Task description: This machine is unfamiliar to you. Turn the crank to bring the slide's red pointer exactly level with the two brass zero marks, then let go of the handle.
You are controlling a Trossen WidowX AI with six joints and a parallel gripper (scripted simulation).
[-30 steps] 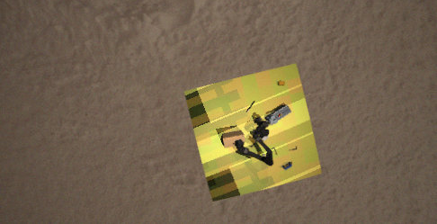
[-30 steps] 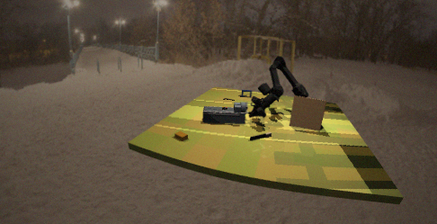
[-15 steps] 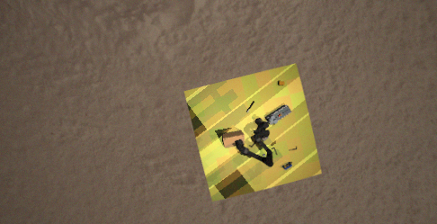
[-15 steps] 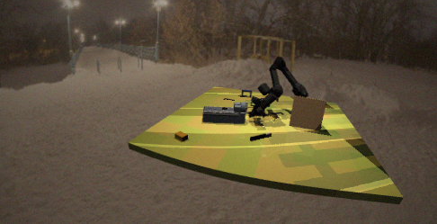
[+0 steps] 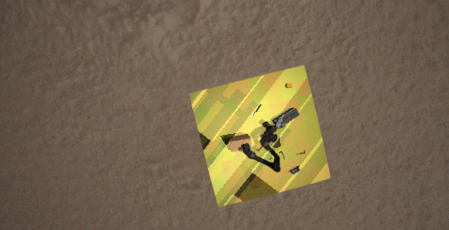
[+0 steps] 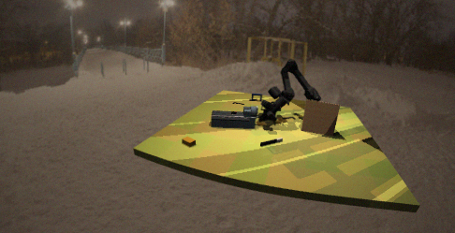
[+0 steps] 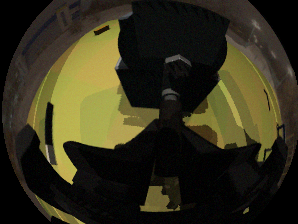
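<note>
Right now the grey block is 7 cm behind my gripper tip and 14 cm to the right of it. Round my gripper tip: black stick 10 cm behind, 21 cm to the left, 2 cm below; crank handle 2 cm behind, 3 cm above; red pointer 15 cm ahead, 3 cm to the left, 5 cm above.
</note>
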